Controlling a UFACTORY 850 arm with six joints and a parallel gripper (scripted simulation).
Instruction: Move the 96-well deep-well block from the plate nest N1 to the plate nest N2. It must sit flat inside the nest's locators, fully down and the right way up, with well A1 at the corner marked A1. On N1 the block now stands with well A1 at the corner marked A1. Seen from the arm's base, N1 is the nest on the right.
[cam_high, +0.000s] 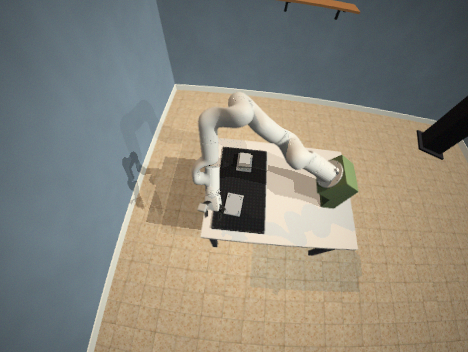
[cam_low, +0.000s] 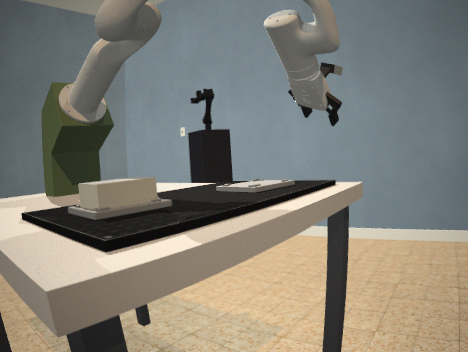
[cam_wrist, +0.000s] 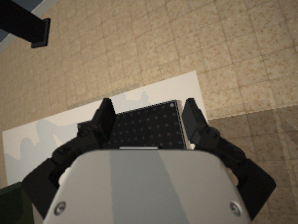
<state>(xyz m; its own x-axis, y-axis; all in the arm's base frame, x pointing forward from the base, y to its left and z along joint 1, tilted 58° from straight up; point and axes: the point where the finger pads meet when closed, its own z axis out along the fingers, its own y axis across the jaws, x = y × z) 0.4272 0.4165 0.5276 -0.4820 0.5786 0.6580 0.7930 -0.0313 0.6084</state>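
The cream deep-well block is 550 mm to the right of my hand, 140 mm below it and 10 mm ahead of it. The rest, counted from my hand: plate nest N1 (550 mm to the right, 170 mm below, 10 mm ahead); plate nest N2 (190 mm to the right, 170 mm below, 60 mm behind).
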